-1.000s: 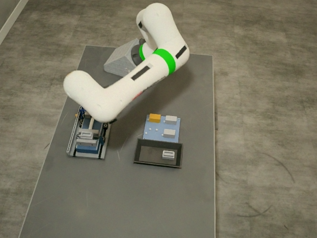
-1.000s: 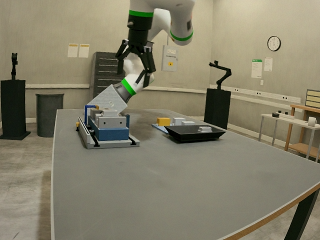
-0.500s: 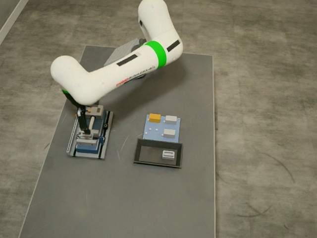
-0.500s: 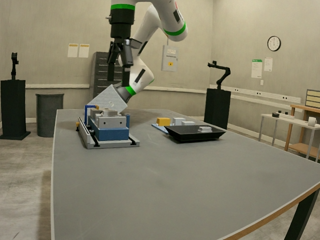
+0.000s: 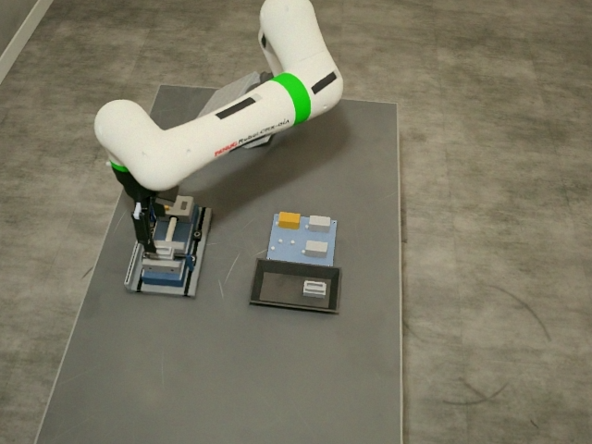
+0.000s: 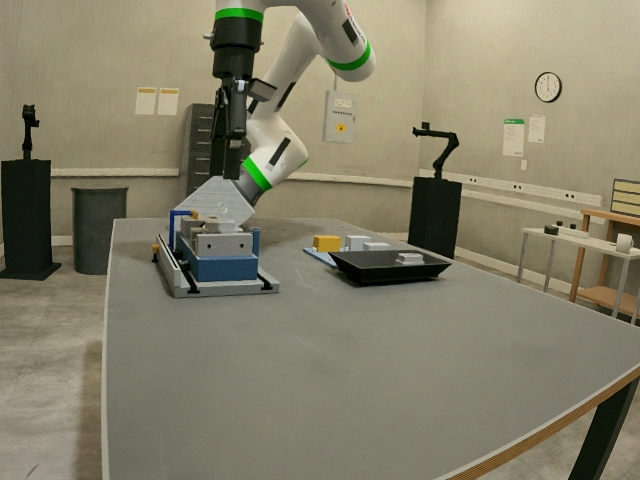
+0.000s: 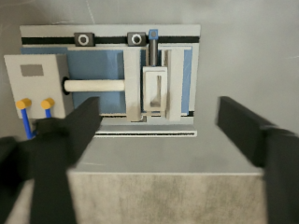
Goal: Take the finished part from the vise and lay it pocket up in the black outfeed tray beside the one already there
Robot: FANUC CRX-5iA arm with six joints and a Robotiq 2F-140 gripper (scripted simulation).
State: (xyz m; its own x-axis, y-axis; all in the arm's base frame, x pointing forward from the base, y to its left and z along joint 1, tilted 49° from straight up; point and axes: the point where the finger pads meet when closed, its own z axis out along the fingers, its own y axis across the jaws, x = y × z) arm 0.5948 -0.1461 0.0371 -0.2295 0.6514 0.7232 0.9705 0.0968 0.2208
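Now: the pocketed block 12 cm below my hand. From my hand the other things lie so: orange block 26 cm behind, 28 cm to the left, 19 cm below; light blue plate 22 cm behind, 33 cm to the left, 21 cm below; screw rod 8 cm behind, 2 cm to the right, 14 cm below.
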